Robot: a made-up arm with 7 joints.
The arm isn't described. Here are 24 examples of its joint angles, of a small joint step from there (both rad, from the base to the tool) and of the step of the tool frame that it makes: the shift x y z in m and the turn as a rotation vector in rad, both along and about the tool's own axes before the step.
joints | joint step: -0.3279 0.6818 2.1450 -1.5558 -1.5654 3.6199 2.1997 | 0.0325 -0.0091 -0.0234 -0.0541 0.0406 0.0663 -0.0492
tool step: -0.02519 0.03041 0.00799 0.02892 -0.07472 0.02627
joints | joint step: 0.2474 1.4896 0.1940 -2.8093 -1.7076 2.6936 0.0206 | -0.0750 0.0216 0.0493 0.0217 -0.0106 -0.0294 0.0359
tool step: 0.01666 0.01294 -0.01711 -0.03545 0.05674 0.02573
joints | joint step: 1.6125 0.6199 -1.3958 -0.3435 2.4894 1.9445 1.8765 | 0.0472 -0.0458 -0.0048 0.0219 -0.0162 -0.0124 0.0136
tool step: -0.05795 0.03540 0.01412 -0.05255 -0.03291 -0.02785
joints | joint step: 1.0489 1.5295 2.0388 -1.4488 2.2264 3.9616 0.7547 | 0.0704 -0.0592 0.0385 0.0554 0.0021 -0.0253 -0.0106
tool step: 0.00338 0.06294 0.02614 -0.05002 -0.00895 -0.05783
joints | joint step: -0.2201 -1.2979 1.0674 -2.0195 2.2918 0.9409 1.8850 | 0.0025 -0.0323 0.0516 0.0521 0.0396 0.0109 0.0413
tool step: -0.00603 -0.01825 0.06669 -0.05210 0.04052 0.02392
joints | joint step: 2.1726 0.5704 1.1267 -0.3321 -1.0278 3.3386 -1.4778 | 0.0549 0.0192 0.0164 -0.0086 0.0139 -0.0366 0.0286
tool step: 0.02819 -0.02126 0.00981 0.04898 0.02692 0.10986
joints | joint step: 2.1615 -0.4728 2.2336 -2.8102 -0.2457 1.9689 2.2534 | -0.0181 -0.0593 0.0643 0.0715 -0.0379 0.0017 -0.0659
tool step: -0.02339 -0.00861 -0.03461 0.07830 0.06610 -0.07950
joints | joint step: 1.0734 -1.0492 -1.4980 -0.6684 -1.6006 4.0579 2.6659 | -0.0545 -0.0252 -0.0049 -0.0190 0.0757 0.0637 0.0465
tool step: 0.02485 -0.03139 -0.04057 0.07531 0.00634 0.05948
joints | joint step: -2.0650 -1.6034 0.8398 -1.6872 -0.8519 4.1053 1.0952 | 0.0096 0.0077 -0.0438 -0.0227 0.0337 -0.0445 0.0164
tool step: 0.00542 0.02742 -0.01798 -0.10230 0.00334 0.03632
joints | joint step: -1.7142 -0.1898 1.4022 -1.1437 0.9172 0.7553 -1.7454 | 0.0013 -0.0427 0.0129 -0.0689 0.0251 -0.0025 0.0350
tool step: -0.01332 0.04055 0.04344 0.05930 0.02720 0.06301
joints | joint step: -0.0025 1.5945 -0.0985 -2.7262 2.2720 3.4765 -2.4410 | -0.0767 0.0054 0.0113 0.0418 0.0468 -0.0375 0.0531
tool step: 0.01832 -0.00798 0.00663 0.10983 0.05305 0.10799
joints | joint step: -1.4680 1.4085 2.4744 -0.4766 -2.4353 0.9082 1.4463 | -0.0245 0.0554 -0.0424 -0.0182 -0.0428 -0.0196 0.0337
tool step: 0.02038 -0.01999 0.06297 -0.07938 0.05239 0.07878
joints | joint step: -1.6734 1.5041 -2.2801 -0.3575 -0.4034 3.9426 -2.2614 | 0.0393 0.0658 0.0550 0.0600 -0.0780 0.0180 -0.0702
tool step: -0.07084 0.07268 0.04301 -0.12433 -0.09453 -0.10556
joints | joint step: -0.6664 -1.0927 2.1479 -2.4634 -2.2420 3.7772 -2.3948 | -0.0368 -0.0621 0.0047 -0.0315 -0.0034 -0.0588 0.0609
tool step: 0.02058 0.01733 0.04137 -0.04238 0.07939 0.10172
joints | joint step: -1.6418 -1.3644 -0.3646 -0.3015 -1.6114 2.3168 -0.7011 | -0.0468 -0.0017 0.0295 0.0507 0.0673 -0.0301 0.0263
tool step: -0.02427 0.06212 -0.04405 -0.00218 0.01861 0.12715
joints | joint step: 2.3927 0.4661 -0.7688 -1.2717 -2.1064 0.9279 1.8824 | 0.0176 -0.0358 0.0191 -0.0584 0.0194 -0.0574 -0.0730
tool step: -0.00394 0.01711 -0.00041 -0.02679 -0.02488 -0.10948
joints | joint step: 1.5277 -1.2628 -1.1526 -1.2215 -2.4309 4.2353 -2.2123 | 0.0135 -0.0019 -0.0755 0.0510 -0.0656 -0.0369 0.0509
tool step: 0.03168 -0.00146 -0.02915 0.03919 0.13681 0.03537
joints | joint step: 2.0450 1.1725 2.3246 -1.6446 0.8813 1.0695 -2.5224 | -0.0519 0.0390 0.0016 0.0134 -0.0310 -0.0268 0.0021
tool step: 0.06302 -0.00423 -0.01669 0.02202 -0.05945 -0.02076
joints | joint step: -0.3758 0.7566 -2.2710 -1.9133 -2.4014 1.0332 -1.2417 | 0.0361 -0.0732 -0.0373 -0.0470 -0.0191 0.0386 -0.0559
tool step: 0.06237 -0.00799 -0.03514 -0.09474 0.05487 -0.11546
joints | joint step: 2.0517 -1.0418 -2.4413 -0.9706 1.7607 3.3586 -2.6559 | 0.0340 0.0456 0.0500 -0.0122 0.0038 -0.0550 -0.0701
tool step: 0.06545 -0.04442 -0.00894 0.07245 0.11963 -0.07379
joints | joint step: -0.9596 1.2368 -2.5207 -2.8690 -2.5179 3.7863 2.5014 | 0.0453 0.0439 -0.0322 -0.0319 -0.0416 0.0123 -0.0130
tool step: -0.01884 0.00350 -0.00884 -0.00200 0.00880 -0.04253
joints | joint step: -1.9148 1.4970 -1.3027 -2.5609 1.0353 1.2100 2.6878 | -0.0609 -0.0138 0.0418 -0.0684 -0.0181 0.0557 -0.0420
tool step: -0.01614 -0.06303 0.03629 -0.01663 0.04383 0.04598
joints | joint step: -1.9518 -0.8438 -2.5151 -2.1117 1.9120 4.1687 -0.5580 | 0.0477 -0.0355 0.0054 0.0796 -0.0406 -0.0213 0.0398
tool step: -0.01947 -0.03236 -0.01286 0.08580 -0.01536 0.02170
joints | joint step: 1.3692 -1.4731 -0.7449 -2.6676 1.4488 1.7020 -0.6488 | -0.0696 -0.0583 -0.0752 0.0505 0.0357 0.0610 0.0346
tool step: -0.00336 -0.07001 -0.06604 0.02756 0.16966 -0.08270
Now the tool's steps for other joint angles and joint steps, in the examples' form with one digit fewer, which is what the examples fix.
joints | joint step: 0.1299 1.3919 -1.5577 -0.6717 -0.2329 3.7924 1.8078 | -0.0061 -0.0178 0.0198 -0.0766 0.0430 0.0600 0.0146
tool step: 0.0173 0.0455 -0.0218 -0.0126 0.0351 0.0780
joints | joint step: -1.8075 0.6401 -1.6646 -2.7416 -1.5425 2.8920 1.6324 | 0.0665 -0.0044 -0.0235 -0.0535 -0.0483 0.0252 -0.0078
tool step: -0.0349 -0.0068 -0.0164 0.0441 0.0004 -0.0823
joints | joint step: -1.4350 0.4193 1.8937 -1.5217 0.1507 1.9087 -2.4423 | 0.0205 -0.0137 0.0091 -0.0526 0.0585 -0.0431 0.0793
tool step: 0.0151 0.0125 0.0592 0.0374 0.1173 0.0791
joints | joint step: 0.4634 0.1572 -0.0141 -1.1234 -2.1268 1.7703 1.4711 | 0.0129 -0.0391 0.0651 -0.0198 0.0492 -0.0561 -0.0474
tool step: 0.0499 0.0194 -0.0291 0.0045 -0.0697 0.0184
